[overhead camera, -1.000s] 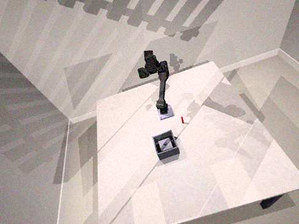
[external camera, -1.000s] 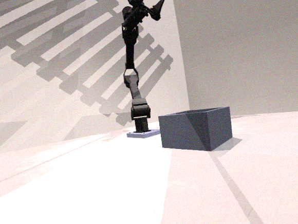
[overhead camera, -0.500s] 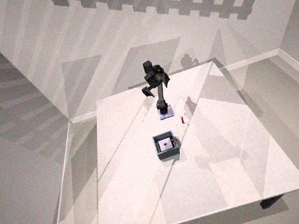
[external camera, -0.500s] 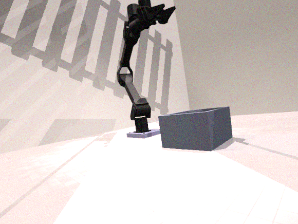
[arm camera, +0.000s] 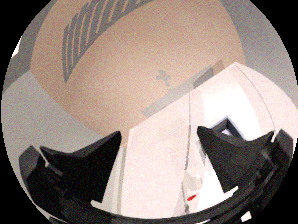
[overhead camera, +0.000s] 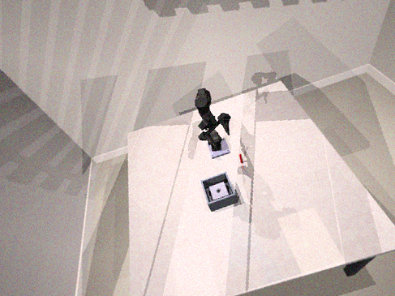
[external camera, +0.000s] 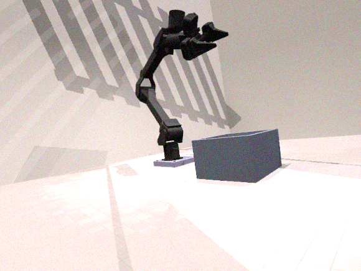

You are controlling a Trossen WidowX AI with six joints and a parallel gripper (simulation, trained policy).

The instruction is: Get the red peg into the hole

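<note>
Right now my gripper tip is 35 cm above the red peg, 13 cm past it and 7 cm to the right of it. Also, from my gripper tip: blue-grey box: 36 cm below, 9 cm to the right, 7 cm ahead.
</note>
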